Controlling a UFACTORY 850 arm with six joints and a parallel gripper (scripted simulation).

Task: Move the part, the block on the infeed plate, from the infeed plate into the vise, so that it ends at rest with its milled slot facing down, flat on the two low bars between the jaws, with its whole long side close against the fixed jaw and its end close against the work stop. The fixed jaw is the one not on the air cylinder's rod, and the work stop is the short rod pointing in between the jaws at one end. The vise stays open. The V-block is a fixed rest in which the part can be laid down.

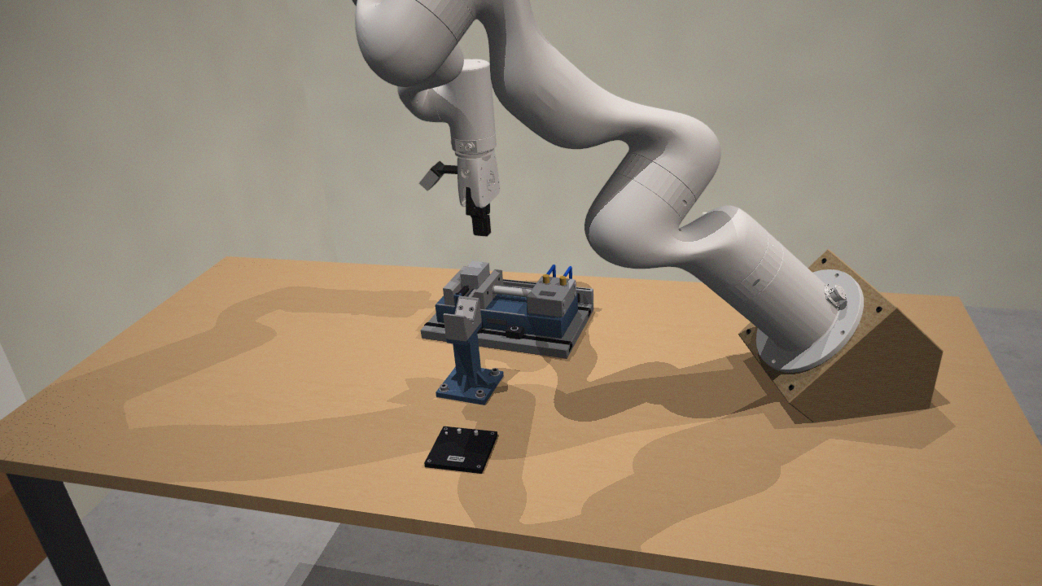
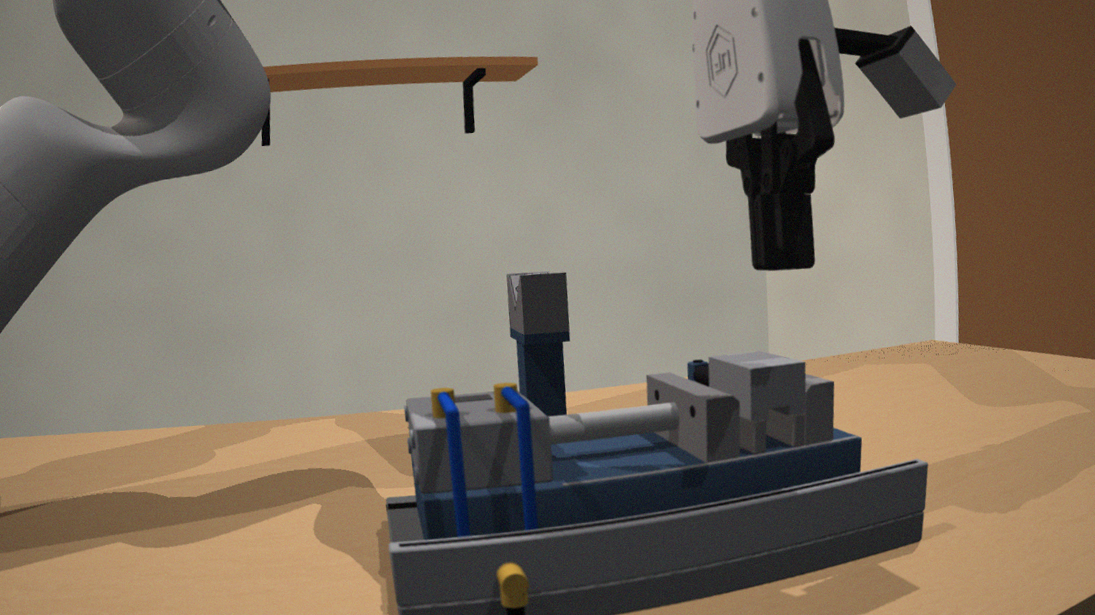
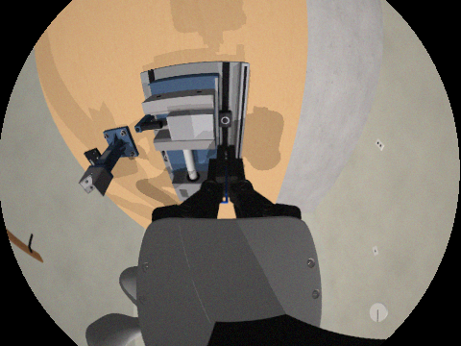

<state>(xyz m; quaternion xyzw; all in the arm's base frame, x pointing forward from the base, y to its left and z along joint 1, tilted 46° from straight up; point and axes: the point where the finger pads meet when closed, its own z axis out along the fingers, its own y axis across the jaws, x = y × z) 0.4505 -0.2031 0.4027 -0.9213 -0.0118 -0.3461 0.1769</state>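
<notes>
Right now the part is 100 mm below my hand, 40 mm to the left of it and 10 mm behind it. Round my hand: moving jaw: 110 mm below, 60 mm to the left, 40 mm behind; then work stop: 110 mm to the left, 90 mm below, 20 mm behind; then fixed jaw: 110 mm below, 70 mm to the left, 20 mm ahead.
</notes>
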